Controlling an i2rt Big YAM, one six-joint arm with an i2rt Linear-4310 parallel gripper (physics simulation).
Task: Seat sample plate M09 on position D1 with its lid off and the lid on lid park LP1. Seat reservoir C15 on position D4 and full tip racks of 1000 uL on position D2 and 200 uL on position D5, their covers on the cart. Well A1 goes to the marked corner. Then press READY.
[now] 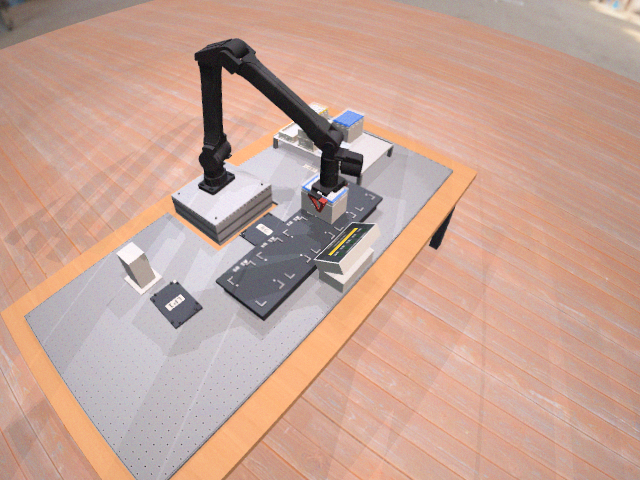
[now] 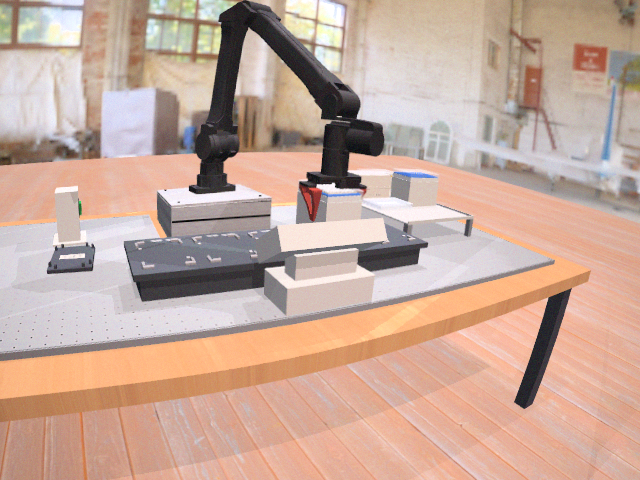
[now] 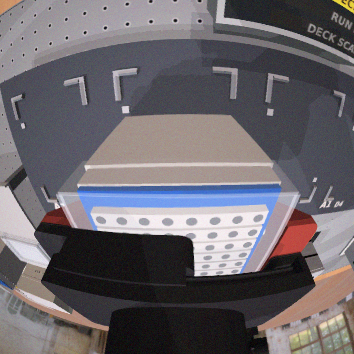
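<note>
My gripper (image 1: 326, 202) (image 2: 337, 206) (image 3: 175, 225) points down, its red fingers around the sides of a blue-rimmed tip rack (image 1: 337, 211) (image 2: 343, 207) (image 3: 175, 140). White rows with grey dots show under its clear cover. The rack is upright over the dark deck (image 1: 248, 293) (image 2: 170, 260) (image 3: 172, 95), cart side of the D4 label; the position label below it is hidden, and I cannot tell whether it touches the deck. The cart (image 1: 379, 149) (image 2: 444, 212) holds a blue-topped box (image 1: 351, 126) (image 2: 416, 190) and pale labware (image 1: 289, 132) (image 2: 387, 203). Lid park LP1 (image 1: 181, 315) (image 2: 72, 263) is bare.
A tilted screen (image 1: 346, 245) (image 2: 330, 235) (image 3: 285, 15) stands at the deck's front edge. A white post (image 1: 138, 266) (image 2: 67, 214) with a green part stands beside LP1. The grey base box (image 1: 232, 198) (image 2: 217, 211) carries the arm. A dark labelled pad (image 1: 251, 234) lies between base and deck.
</note>
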